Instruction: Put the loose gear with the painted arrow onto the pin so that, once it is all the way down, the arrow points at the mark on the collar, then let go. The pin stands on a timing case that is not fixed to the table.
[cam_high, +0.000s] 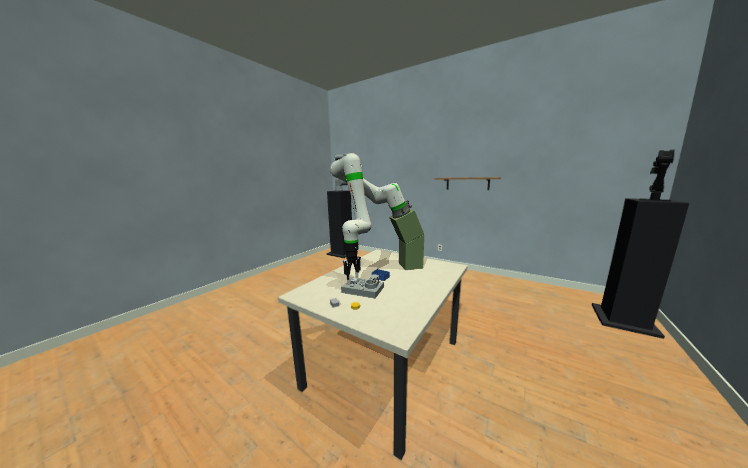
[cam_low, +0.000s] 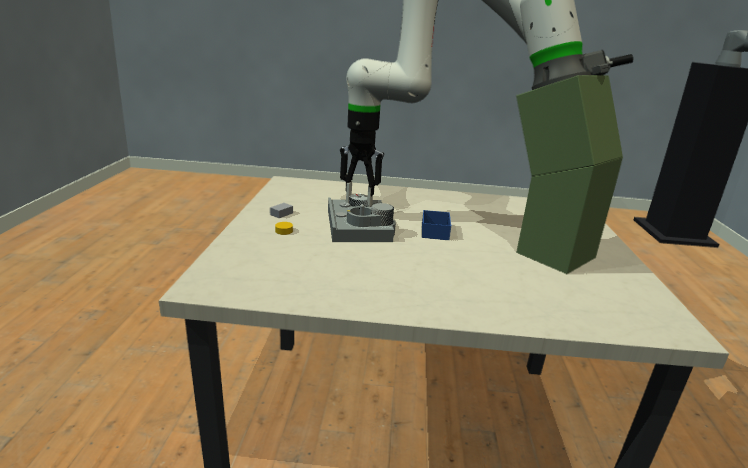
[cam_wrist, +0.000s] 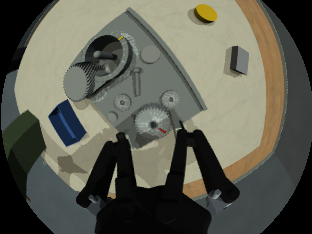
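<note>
The thin pin is 1 cm ahead of my hand, 8 cm to the left of it and 3 cm below it. Also, from my hand: grey block (24 cm ahead, 4 cm to the left, 6 cm below); then blue bin (24 cm behind, 8 cm to the left, 6 cm below); then grey gear (2 cm below).
</note>
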